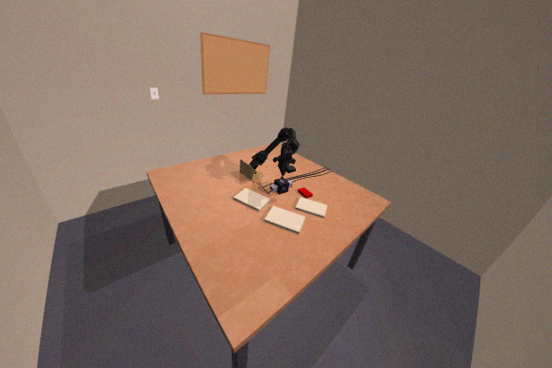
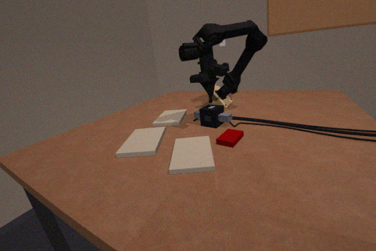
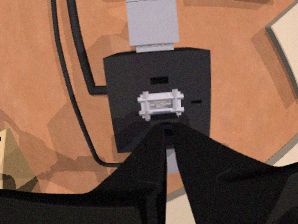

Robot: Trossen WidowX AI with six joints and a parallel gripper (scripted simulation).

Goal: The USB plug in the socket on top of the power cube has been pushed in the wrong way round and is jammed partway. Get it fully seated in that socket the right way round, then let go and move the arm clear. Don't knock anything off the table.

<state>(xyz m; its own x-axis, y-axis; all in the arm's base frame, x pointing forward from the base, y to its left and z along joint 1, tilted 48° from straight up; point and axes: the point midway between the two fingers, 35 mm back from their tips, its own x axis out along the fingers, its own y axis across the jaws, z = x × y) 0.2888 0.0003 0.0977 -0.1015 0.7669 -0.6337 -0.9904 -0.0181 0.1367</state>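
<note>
My gripper tip is now 50 mm above the USB socket. Also, from my gripper tip: red block 120 mm ahead, 120 mm to the left, 110 mm below.
</note>
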